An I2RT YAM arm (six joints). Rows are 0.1 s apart.
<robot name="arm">
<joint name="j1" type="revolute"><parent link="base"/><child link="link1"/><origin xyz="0 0 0.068"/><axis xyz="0 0 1"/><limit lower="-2.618" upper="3.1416"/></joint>
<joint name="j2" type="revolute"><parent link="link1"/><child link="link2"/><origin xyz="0.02 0.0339 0.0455" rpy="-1.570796 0 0"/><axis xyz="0 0 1"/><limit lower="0" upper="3.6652"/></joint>
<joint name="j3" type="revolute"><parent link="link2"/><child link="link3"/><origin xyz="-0.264 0 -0.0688" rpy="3.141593 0 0"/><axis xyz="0 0 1"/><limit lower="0" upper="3.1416"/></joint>
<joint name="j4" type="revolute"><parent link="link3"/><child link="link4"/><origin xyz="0.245 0.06 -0.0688" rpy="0 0 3.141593"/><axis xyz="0 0 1"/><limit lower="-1.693" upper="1.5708"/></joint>
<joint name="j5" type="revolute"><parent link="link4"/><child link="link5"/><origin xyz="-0.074 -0.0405 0.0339" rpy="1.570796 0 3.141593"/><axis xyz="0 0 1"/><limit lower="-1.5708" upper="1.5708"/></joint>
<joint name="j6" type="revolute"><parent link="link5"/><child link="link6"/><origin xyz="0.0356 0 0.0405" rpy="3.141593 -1.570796 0"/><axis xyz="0 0 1"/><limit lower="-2.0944" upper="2.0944"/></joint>
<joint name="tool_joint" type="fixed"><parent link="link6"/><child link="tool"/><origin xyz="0 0 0"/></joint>
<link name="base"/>
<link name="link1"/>
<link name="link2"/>
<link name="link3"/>
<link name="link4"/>
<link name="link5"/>
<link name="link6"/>
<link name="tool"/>
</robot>
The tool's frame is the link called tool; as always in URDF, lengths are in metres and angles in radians.
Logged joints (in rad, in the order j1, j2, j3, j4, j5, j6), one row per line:
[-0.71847 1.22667 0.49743 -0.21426 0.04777 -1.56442]
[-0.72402 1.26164 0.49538 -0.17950 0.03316 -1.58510]
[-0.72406 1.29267 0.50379 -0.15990 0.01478 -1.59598]
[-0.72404 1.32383 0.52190 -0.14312 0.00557 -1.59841]
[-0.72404 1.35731 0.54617 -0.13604 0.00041 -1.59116]
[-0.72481 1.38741 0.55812 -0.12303 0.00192 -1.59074]
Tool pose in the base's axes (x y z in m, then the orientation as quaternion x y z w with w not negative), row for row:
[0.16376 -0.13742 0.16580 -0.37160 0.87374 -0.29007 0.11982]
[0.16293 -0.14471 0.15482 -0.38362 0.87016 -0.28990 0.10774]
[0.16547 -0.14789 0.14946 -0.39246 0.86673 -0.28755 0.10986]
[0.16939 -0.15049 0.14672 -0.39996 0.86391 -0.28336 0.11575]
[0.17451 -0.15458 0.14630 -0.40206 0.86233 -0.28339 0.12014]
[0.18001 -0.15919 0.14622 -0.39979 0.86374 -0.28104 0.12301]
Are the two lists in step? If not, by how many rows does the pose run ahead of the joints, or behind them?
The pose runs 1 row behind the joints: the pose in row i belongs to the joints in row i - 1.
